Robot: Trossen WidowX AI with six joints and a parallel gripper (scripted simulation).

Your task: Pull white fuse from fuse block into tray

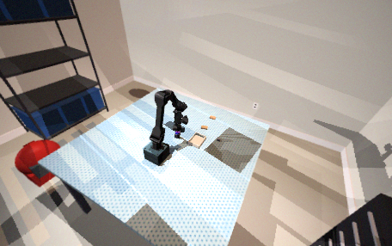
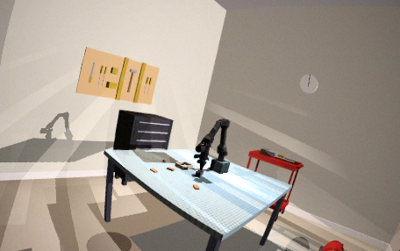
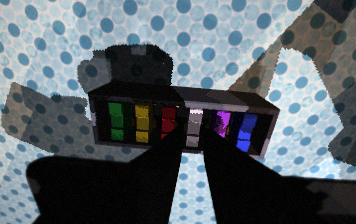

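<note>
My gripper tip is 2 cm above the white fuse. The rest, counted from my gripper tip: purple fuse 2 cm below, 2 cm behind, 1 cm to the right; then yellow fuse 3 cm ahead, 2 cm below, 1 cm to the left; then red fuse 2 cm below, 2 cm ahead, 1 cm to the left.
</note>
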